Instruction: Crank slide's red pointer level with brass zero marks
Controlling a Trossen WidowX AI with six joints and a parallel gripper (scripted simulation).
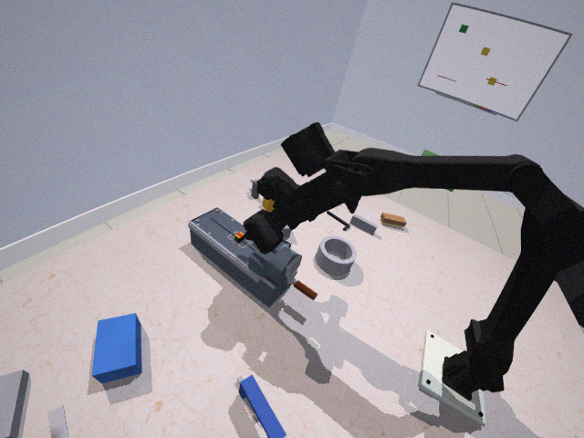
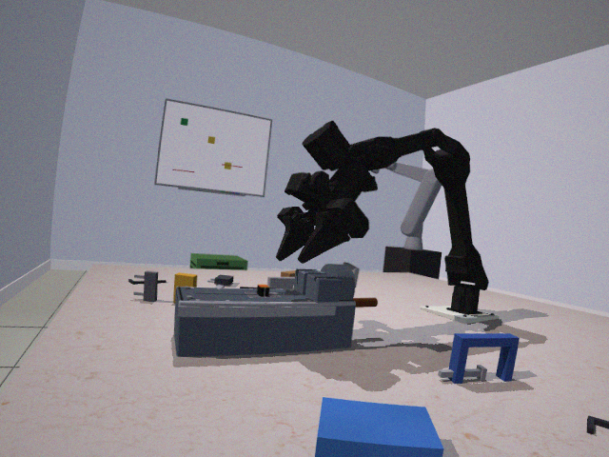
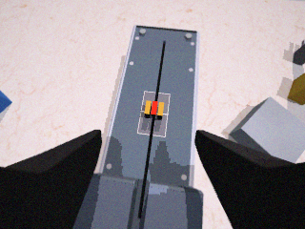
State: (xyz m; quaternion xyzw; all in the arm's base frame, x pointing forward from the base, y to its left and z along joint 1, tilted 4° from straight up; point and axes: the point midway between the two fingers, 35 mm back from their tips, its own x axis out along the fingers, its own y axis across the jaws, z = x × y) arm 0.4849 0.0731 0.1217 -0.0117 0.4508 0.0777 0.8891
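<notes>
The red pointer is 5 cm below my gripper tip and 4 cm ahead of it. Also, from my gripper tip: brown crank handle: 15 cm behind, 7 cm below; then yellow block: 23 cm to the right, 13 cm ahead, 10 cm below; then grey block: 16 cm to the right, 11 cm below, 5 cm ahead.
</notes>
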